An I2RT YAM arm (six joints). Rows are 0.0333 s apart.
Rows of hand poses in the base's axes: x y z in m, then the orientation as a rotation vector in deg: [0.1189, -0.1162, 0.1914, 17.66, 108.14, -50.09]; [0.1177, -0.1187, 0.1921, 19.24, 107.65, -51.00]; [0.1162, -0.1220, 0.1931, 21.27, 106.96, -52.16]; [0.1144, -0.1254, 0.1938, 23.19, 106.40, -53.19]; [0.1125, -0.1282, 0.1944, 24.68, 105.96, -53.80]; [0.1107, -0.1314, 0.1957, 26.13, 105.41, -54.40]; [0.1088, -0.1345, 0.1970, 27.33, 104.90, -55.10]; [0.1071, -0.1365, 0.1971, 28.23, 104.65, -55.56]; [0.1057, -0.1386, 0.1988, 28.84, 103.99, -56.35]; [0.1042, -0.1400, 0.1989, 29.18, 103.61, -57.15]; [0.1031, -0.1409, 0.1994, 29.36, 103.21, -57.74]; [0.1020, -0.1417, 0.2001, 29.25, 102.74, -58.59]
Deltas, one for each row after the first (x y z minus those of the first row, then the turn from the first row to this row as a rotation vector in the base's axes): [-0.0012, -0.0025, 0.0007, -0.07, -0.48, -1.49]; [-0.0027, -0.0058, 0.0017, -0.17, -1.12, -3.39]; [-0.0045, -0.0092, 0.0024, -0.18, -1.65, -5.18]; [-0.0064, -0.0120, 0.0030, -0.08, -2.12, -6.47]; [-0.0082, -0.0152, 0.0043, -0.03, -2.66, -7.73]; [-0.0101, -0.0183, 0.0056, -0.13, -3.08, -8.87]; [-0.0118, -0.0203, 0.0057, -0.11, -3.29, -9.71]; [-0.0132, -0.0224, 0.0074, -0.57, -3.69, -10.48]; [-0.0147, -0.0238, 0.0075, -1.05, -3.79, -11.09]; [-0.0158, -0.0247, 0.0080, -1.47, -3.96, -11.49]; [-0.0169, -0.0255, 0.0087, -2.20, -4.04, -11.81]
